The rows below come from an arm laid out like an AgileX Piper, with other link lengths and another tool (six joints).
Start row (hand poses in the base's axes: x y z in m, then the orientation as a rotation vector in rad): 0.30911, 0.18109, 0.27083, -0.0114, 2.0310, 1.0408
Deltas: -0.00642, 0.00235, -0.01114, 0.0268, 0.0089, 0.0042; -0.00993, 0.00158, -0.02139, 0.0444, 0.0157, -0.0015; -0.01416, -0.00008, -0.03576, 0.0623, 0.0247, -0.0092; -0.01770, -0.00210, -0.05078, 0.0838, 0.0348, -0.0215; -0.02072, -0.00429, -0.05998, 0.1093, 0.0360, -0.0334; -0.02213, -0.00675, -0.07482, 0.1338, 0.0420, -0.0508; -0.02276, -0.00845, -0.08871, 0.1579, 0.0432, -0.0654; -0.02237, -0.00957, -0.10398, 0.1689, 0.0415, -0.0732; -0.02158, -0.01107, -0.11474, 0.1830, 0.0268, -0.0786; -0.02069, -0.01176, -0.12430, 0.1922, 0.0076, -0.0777; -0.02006, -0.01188, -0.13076, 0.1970, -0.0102, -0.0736; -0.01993, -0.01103, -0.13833, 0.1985, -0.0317, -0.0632; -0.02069, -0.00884, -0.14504, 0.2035, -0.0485, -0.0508; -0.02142, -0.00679, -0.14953, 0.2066, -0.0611, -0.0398; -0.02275, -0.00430, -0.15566, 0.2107, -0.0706, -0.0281
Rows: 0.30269, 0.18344, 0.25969, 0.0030, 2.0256, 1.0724; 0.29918, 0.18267, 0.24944, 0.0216, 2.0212, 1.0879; 0.29495, 0.18101, 0.23507, 0.0435, 2.0180, 1.1029; 0.29141, 0.17899, 0.22005, 0.0727, 2.0127, 1.1188; 0.28839, 0.17680, 0.21085, 0.0987, 1.9970, 1.1369; 0.28698, 0.17434, 0.19601, 0.1324, 1.9847, 1.1512; 0.28635, 0.17264, 0.18212, 0.1603, 1.9687, 1.1658; 0.28674, 0.17152, 0.16685, 0.1729, 1.9591, 1.1711; 0.28753, 0.17002, 0.15609, 0.1775, 1.9368, 1.1782; 0.28842, 0.16933, 0.14653, 0.1708, 1.9148, 1.1834; 0.28905, 0.16921, 0.14007, 0.1595, 1.8973, 1.1867; 0.28918, 0.17006, 0.13250, 0.1383, 1.8797, 1.1900; 0.28842, 0.17225, 0.12579, 0.1196, 1.8645, 1.1988; 0.28769, 0.17430, 0.12130, 0.1036, 1.8536, 1.2058; 0.28636, 0.17679, 0.11517, 0.0891, 1.8450, 1.2148
